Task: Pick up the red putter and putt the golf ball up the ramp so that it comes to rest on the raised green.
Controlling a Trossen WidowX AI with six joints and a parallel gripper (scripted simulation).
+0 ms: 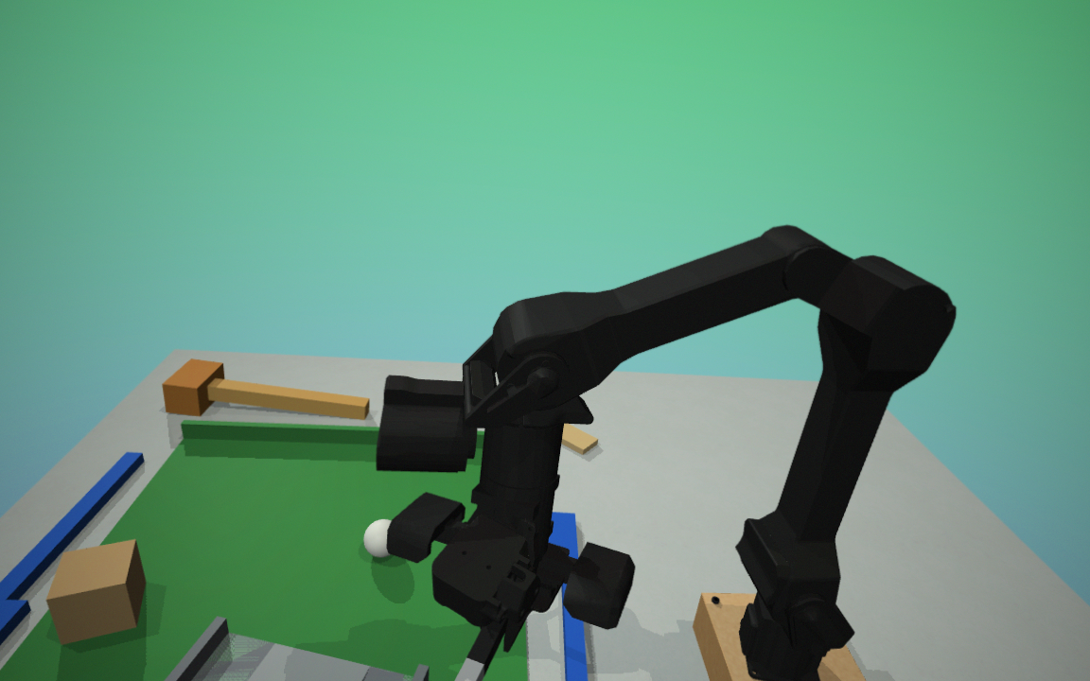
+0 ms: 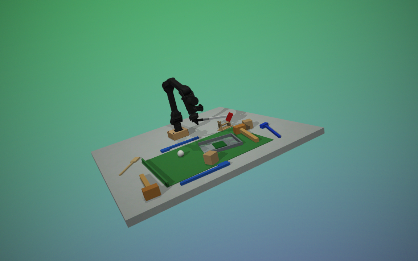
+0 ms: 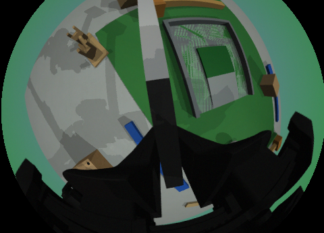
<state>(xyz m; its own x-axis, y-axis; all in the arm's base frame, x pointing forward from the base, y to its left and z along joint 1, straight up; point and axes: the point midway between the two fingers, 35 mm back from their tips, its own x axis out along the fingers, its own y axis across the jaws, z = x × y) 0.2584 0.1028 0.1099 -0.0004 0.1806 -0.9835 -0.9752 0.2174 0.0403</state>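
Now: the red putter 11 cm to the left of my gripper tip, 2 cm ahead of it and 2 cm above it. The rest, counted from my gripper tip: green mat: 22 cm ahead, 13 cm below, 4 cm to the right; white golf ball: 19 cm to the right, 17 cm ahead, 10 cm below; green back wall: 39 cm to the right, 29 cm ahead, 11 cm below.
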